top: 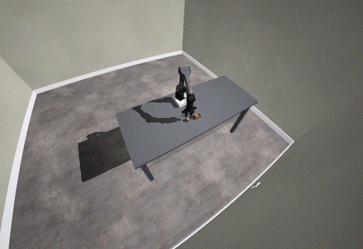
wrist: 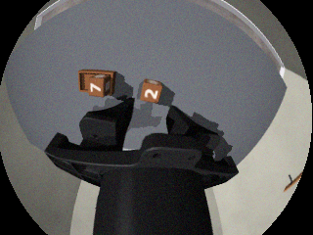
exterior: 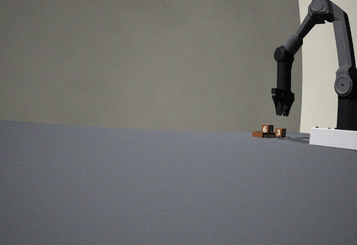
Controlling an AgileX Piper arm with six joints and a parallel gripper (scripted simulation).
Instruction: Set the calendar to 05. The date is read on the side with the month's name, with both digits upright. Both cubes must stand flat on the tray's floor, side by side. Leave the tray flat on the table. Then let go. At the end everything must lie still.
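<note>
Now: the brown calendar tray 11 cm to the left of my hand, 7 cm below it and 3 cm ahead of it. Also, from my hand: cube 7 cm below.
</note>
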